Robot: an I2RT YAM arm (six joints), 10 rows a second.
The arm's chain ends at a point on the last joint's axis. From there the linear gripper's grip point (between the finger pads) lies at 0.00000 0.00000 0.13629 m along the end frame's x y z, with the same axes.
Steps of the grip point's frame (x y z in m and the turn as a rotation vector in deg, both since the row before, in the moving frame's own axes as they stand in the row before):
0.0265 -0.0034 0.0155 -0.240 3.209 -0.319
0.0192 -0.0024 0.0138 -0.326 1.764 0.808
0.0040 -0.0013 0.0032 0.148 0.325 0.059
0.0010 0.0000 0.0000 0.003 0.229 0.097
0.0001 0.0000 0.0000 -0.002 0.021 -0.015
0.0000 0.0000 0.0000 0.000 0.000 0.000
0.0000 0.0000 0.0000 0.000 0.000 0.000
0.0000 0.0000 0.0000 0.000 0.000 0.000
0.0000 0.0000 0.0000 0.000 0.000 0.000
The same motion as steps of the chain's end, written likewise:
0.0189 -0.0039 0.0157 -0.240 3.209 -0.319
0.0150 -0.0032 0.0139 -0.326 1.764 0.808
0.0032 -0.0009 0.0032 0.148 0.325 0.059
0.0005 0.0000 0.0000 0.003 0.229 0.097
0.0001 0.0000 0.0000 -0.002 0.021 -0.015
0.0000 0.0000 0.0000 0.000 0.000 0.000
0.0000 0.0000 0.0000 0.000 0.000 0.000
0.0000 0.0000 0.0000 0.000 0.000 0.000
0.0000 0.0000 0.0000 0.000 0.000 0.000

